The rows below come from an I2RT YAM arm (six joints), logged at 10 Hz.
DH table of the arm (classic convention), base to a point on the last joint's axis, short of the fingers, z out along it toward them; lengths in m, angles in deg. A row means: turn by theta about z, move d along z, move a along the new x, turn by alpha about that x. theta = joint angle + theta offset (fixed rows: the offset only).
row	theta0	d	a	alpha
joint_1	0	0.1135	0.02	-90
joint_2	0	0	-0.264	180
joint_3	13.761	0	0.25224	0
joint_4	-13.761	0	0.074	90
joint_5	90	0	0	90
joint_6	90	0.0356	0	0
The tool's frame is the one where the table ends.
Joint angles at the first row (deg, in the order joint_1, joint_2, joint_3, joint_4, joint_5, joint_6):
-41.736 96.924 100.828 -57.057 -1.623 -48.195
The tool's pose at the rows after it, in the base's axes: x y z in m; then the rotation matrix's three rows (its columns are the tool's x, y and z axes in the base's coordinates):
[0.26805 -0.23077 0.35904], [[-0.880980 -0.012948 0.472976], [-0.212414 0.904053 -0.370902], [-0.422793 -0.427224 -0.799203]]
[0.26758 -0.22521 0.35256], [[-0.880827 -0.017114 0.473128], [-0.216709 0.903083 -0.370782], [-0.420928 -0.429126 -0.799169]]
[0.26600 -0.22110 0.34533], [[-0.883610 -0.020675 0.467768], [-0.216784 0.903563 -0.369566], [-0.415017 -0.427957 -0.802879]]
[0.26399 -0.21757 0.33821], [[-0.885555 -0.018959 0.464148], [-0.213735 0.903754 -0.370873], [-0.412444 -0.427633 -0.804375]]
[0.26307 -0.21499 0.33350], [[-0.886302 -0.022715 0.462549], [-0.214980 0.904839 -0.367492], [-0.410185 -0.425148 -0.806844]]
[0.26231 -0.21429 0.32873], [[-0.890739 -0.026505 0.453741], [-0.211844 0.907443 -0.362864], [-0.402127 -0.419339 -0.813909]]
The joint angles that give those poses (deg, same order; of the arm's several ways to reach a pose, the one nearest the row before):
-40.895 95.580 98.028 -55.534 -1.677 -47.530
-40.216 94.291 95.088 -53.867 -1.281 -47.256
-39.826 93.188 92.310 -52.538 -0.903 -47.096
-39.551 92.075 89.526 -51.005 -0.549 -46.780
-39.309 91.459 87.863 -50.196 -0.497 -46.706
-39.285 91.318 86.798 -49.961 -0.369 -46.718

